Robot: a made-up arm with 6 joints.
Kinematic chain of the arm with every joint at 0, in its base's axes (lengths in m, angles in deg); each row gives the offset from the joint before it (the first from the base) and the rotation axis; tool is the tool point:
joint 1: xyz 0 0 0.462 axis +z
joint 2: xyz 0.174 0 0 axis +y
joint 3: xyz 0 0 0.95 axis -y
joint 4: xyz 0 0 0.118 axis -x
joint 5: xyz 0.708 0 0 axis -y
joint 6: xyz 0.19 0 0 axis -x
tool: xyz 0 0 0
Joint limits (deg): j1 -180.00..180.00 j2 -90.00..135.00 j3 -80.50..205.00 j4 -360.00..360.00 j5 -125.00..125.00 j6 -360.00..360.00
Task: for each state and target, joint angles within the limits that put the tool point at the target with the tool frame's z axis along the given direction. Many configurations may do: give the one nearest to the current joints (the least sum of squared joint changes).
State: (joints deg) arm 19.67 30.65 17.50 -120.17 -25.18 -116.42
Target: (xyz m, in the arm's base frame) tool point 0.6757 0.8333 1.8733 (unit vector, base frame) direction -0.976 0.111 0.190
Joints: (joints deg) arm 48.02 8.58 27.13 -148.21 -33.38 -150.72
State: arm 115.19 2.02 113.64 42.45 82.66 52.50
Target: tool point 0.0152 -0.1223 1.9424 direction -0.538 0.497 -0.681
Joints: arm 119.88 7.51 110.66 16.58 118.23 21.08
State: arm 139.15 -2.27 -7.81 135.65 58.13 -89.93
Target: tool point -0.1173 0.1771 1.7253 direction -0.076 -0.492 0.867
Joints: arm 106.81 -43.22 -8.48 120.76 21.96 -109.56
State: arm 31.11 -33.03 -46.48 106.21 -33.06 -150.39
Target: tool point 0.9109 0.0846 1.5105 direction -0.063 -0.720 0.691
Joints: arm 7.54 -9.47 -10.48 104.45 -11.19 -150.63
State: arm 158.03 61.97 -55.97 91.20 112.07 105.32
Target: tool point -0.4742 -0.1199 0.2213 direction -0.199 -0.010 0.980
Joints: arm 171.36 89.76 -80.50 87.20 90.94 69.00
